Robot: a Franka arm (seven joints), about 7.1 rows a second.
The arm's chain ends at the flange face. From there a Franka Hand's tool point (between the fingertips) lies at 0.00 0.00 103.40 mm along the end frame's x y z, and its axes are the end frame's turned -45 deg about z.
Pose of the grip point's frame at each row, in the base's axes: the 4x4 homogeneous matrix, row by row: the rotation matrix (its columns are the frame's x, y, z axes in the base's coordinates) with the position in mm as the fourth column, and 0 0 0 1 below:
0.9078, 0.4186, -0.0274, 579.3; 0.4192, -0.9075, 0.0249, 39.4; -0.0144, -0.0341, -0.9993, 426.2; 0, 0, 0, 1
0.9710, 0.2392, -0.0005, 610.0; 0.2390, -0.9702, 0.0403, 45.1; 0.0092, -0.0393, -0.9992, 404.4; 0, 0, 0, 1
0.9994, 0.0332, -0.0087, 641.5; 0.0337, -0.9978, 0.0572, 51.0; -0.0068, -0.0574, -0.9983, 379.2; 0, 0, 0, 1
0.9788, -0.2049, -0.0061, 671.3; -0.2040, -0.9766, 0.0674, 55.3; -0.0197, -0.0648, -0.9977, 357.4; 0, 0, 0, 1
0.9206, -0.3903, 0.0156, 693.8; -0.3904, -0.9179, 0.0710, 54.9; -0.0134, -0.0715, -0.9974, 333.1; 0, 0, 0, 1
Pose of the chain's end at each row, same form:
0.9379, -0.3459, -0.0274, 582.1; -0.3453, -0.9381, 0.0249, 36.8; -0.0343, -0.0139, -0.9993, 529.5; 0, 0, 0, 1
0.8557, -0.5175, -0.0005, 610.1; -0.5170, -0.8550, 0.0403, 40.9; -0.0213, -0.0343, -0.9992, 507.7; 0, 0, 0, 1
0.7302, -0.6832, -0.0087, 642.4; -0.6817, -0.7294, 0.0572, 45.1; -0.0454, -0.0358, -0.9983, 482.4; 0, 0, 0, 1
0.5472, -0.8370, -0.0061, 671.9; -0.8348, -0.5463, 0.0674, 48.3; -0.0598, -0.0319, -0.9977, 460.6; 0, 0, 0, 1
0.3750, -0.9269, 0.0156, 692.2; -0.9251, -0.3730, 0.0710, 47.6; -0.0600, -0.0411, -0.9974, 436.2; 0, 0, 0, 1

